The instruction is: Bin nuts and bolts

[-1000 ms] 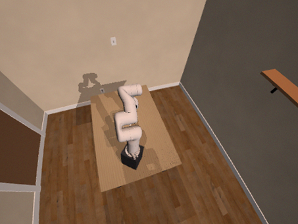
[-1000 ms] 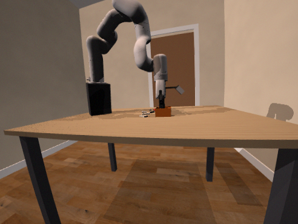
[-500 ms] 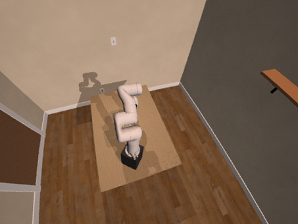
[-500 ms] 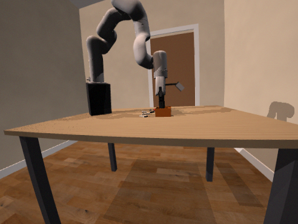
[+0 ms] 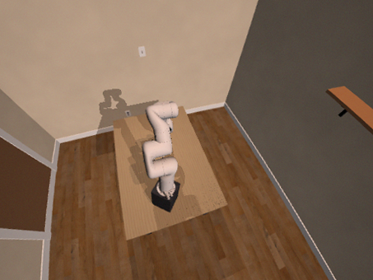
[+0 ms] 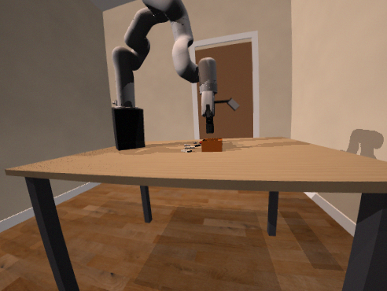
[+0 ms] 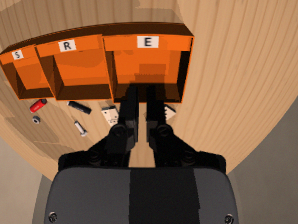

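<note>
My hand is 10 mm short of the orange bin, 80 mm to the right of it and 70 mm above it. Round my hand: grey metal bolt: 140 mm behind, 130 mm to the left, 90 mm below; then red cylinder: 60 mm behind, 200 mm to the left, 90 mm below; then dark cylinder: 80 mm behind, 110 mm to the left, 90 mm below.
</note>
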